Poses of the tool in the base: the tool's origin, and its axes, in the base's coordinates. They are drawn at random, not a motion.
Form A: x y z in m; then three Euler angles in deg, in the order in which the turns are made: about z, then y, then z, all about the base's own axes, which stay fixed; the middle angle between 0 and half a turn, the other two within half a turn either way.
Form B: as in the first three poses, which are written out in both.
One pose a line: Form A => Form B
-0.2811, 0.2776, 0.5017, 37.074, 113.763, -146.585 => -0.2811, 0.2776, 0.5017, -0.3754, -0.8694, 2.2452
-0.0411, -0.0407, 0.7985, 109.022, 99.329, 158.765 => -0.0411, -0.0407, 0.7985, 3.0784, -1.1675, -1.9966
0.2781, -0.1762, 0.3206, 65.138, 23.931, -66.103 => 0.2781, -0.1762, 0.3206, -0.0491, 0.1651, 0.3854
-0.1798, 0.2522, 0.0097, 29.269, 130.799, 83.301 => -0.1798, 0.2522, 0.0097, 2.1582, 0.0884, -2.2863
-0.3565, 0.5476, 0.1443, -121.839, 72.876, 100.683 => -0.3565, 0.5476, 0.1443, -0.5002, -0.1781, -1.2670
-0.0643, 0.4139, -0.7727, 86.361, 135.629, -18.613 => -0.0643, 0.4139, -0.7727, -1.1940, 0.7245, 2.8389
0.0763, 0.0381, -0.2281, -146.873, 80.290, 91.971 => 0.0763, 0.0381, -0.2281, -0.9868, -0.0339, -1.4012
